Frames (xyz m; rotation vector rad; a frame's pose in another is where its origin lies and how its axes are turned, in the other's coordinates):
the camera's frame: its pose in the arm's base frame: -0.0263 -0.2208 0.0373 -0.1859 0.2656 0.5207
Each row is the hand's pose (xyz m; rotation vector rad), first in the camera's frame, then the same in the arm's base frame.
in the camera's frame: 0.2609 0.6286 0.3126 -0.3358 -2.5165 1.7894
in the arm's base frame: -0.0675 0.5114 0.1892 -0.5479 2.2900 -1.9734
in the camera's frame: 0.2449 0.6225 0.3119 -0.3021 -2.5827 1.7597
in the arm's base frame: -0.0779 0.4986 0.1939 -0.5877 2.3151 -1.9023
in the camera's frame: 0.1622 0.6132 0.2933 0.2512 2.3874 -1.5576
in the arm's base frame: -0.1459 0.4478 0.2017 -0.6022 2.2114 -1.6044
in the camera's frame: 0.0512 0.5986 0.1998 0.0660 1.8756 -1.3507
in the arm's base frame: -0.2500 0.3612 0.1474 -0.6801 1.7949 -1.1940
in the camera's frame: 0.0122 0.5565 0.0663 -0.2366 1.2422 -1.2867
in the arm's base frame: -0.2880 0.2750 0.0368 -0.8310 1.1759 -0.9310
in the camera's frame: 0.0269 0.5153 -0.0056 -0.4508 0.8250 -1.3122
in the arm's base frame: -0.2691 0.2293 -0.0314 -0.9355 0.7382 -0.8543
